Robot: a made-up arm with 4 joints.
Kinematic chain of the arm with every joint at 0, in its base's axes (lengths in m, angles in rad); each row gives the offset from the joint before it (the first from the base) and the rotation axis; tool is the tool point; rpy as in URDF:
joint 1: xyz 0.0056 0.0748 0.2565 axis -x
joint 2: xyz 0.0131 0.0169 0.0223 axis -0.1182 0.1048 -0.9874
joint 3: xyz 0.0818 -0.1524 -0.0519 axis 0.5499 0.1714 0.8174
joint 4: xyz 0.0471 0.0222 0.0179 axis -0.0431 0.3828 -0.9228
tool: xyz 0.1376 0.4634 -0.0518 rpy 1.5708 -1.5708 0
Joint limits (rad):
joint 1: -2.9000..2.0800
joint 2: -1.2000..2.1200
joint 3: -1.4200..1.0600
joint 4: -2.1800..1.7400
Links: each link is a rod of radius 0.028 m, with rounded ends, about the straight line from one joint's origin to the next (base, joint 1, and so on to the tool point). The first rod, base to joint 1, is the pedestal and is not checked.
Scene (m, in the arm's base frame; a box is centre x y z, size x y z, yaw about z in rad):
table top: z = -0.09
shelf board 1: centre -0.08 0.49 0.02 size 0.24 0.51 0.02 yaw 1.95
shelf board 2: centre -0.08 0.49 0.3 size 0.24 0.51 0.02 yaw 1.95
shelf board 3: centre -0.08 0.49 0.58 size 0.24 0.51 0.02 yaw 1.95
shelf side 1: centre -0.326 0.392 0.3 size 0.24 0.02 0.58 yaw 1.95
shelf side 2: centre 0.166 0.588 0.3 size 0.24 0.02 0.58 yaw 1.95
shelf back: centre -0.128 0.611 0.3 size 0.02 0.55 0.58 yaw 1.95
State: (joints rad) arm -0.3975 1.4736 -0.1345 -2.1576
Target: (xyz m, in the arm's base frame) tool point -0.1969 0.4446 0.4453
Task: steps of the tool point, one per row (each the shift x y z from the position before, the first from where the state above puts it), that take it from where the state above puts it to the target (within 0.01 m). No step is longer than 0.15 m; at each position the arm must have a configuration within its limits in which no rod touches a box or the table.
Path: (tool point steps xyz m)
1: 0.1280 0.0110 0.0313
2: 0.1162 -0.0200 -0.0153
3: 0.0839 -0.0327 -0.0616
4: 0.0369 -0.0293 -0.0959
5: 0.0258 0.0202 0.1276
6: -0.0178 -0.0001 0.1293
7: -0.0576 -0.0231 0.1143
8: -0.0946 0.0022 0.0414
9: -0.0885 0.0152 0.0258
10: -0.0779 0.0312 0.0032
11: -0.0620 0.0442 -0.0252

